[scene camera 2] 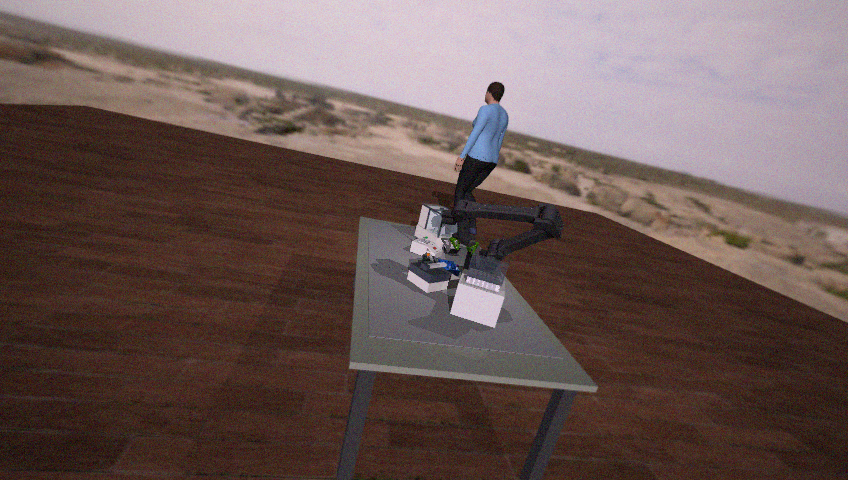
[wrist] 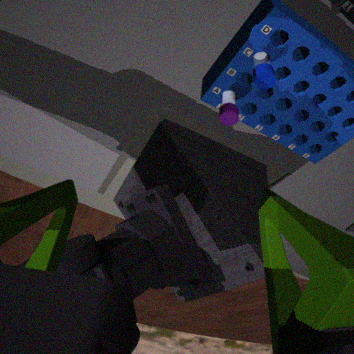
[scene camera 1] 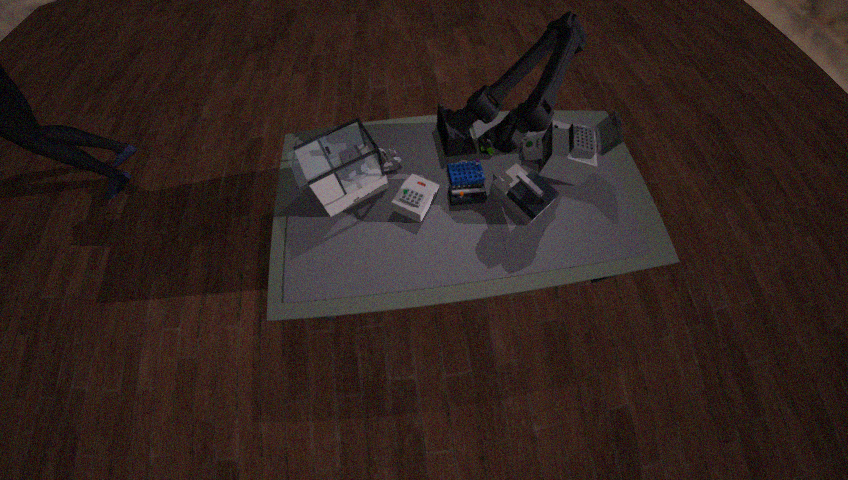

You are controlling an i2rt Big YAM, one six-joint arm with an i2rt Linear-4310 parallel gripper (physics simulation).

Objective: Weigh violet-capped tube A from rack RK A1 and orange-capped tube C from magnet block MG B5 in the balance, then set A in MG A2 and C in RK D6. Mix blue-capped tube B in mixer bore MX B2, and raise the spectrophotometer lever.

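Pixels of known places: gripper, between the fingertips: (scene camera 2: 464,253) (wrist: 165,194) (scene camera 1: 490,144); arm's base, origin of its link: (wrist: 168,236) (scene camera 1: 457,124).
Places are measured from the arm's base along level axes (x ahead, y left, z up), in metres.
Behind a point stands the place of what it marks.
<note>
My gripper (scene camera 1: 486,146) @[z 0.062, x 0.157, y 0.103 m] (scene camera 2: 464,245) @[z 0.062, x 0.157, y 0.103 m] (wrist: 165,194) @[z 0.062, x 0.157, y 0.103 m] is open and empty, its green fingers behind the blue rack near the arm's base. The violet-capped tube A (wrist: 229,114) @[z -0.013, x 0.170, y 0.072 m] stands by row label A of the blue rack (scene camera 1: 466,173) @[z -0.038, x 0.213, y 0.028 m] (wrist: 317,120) @[z -0.037, x 0.201, y 0.003 m], at upper right in the wrist view. The blue-capped tube B (wrist: 265,75) @[z -0.013, x 0.207, y 0.078 m] stands by row label C. The orange-capped tube C (scene camera 1: 461,193) @[z -0.011, x 0.318, y -0.001 m] (scene camera 2: 427,255) @[z -0.019, x 0.320, y 0.006 m] is at the dark magnet block (scene camera 1: 467,201) @[z -0.046, x 0.330, y 0.024 m] in front of the rack; its position code is unreadable. The glass-walled balance (scene camera 1: 363,199) @[z -0.060, x 0.314, y -0.354 m] is at the table's left.
A white keypad unit (scene camera 1: 416,197) @[z 0.004, x 0.344, y -0.157 m] (scene camera 2: 426,246) @[z -0.008, x 0.325, y -0.106 m] stands between balance and rack. A dark-topped white device (scene camera 1: 526,191) @[z 0.013, x 0.317, y 0.227 m] (scene camera 2: 428,279) @[z -0.007, x 0.327, y 0.346 m] stands right of the rack. A large white open-lidded box (scene camera 2: 477,305) @[z 0.002, x 0.141, y 0.526 m] is at the right end. A person (scene camera 2: 487,132) stands beyond the table (scene camera 1: 476,287) @[z -0.070, x 0.634, y 0.042 m] (scene camera 2: 473,368) @[z -0.070, x 0.183, y 0.828 m].
</note>
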